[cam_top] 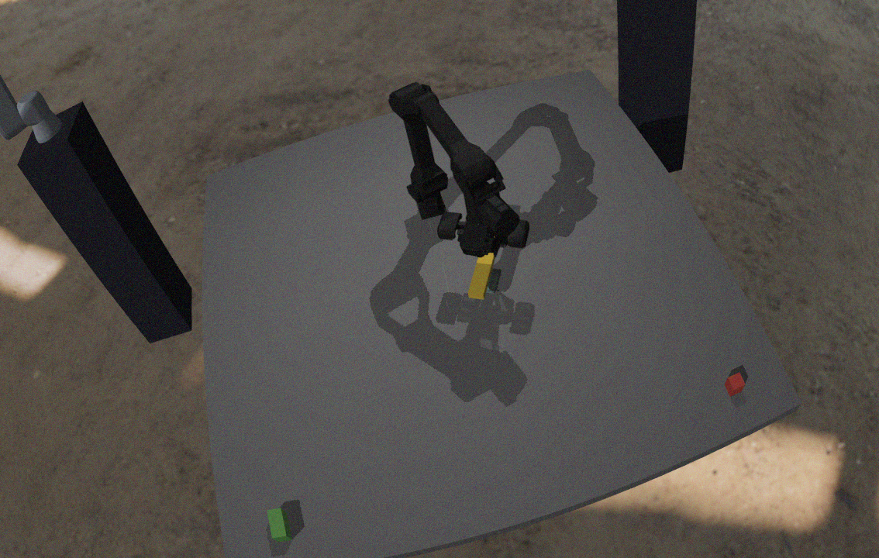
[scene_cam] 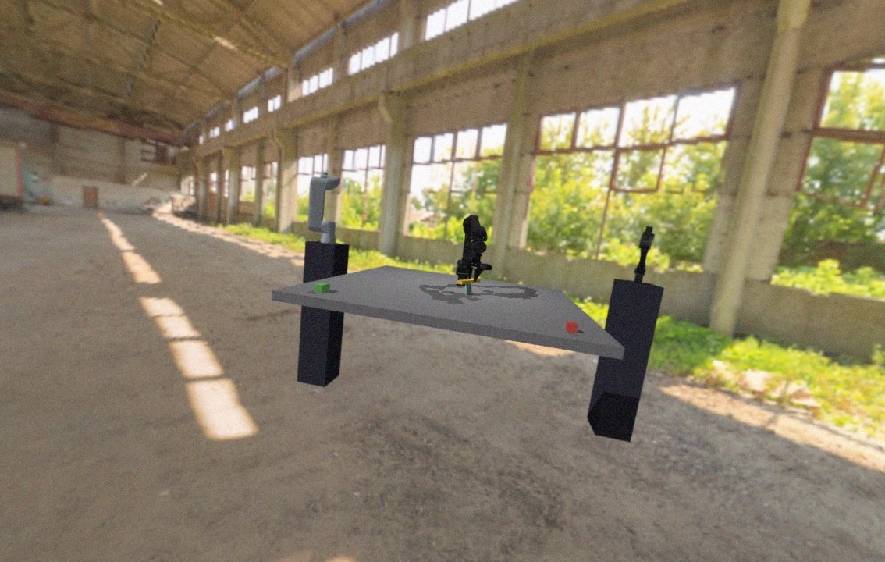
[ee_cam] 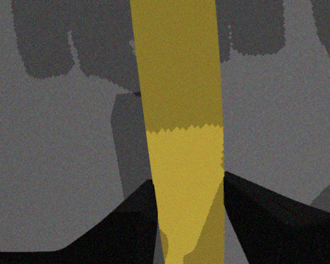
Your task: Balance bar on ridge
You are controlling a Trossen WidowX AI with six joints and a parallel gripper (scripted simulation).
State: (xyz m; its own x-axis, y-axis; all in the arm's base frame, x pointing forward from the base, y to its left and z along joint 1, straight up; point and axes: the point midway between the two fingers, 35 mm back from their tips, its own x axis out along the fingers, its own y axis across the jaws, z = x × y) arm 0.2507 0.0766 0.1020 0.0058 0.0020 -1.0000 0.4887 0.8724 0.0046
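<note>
The yellow bar is 2 cm ahead of my gripper tip and 1 cm to the right of it. From my gripper tip the other things lie so: red block: 49 cm ahead, 42 cm to the left, 5 cm below; then green block: 49 cm ahead, 58 cm to the right, 5 cm below.
</note>
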